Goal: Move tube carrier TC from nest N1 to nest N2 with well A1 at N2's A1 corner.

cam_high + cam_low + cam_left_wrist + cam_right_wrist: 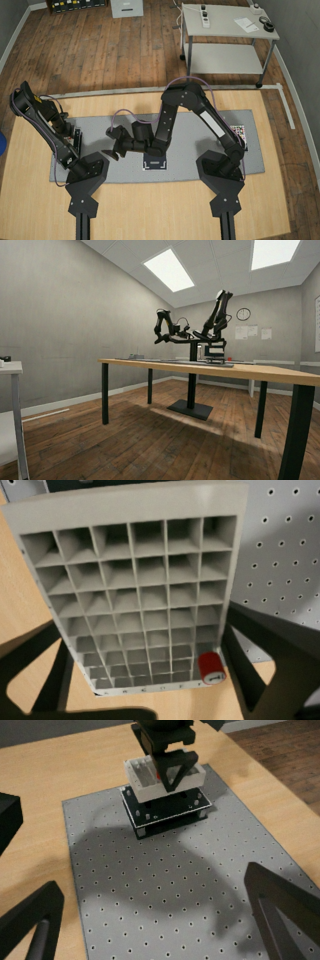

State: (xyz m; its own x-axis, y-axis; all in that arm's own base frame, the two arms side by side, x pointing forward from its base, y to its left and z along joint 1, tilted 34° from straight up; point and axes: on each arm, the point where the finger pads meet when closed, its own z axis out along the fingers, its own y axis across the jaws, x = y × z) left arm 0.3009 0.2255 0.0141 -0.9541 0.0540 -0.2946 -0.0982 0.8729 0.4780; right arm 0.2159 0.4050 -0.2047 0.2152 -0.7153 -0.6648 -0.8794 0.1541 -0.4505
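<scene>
My left gripper is now 10 mm short of the black raised nest N2 and 60 mm above it. The rest, counted from my left hand: grey forceps holder H1: 50 mm ahead, 800 mm to the right, 80 mm below; then white tube carrier TC: right at my left hand; then transfer nest N1: 50 mm behind, 460 mm to the right, 100 mm below.
</scene>
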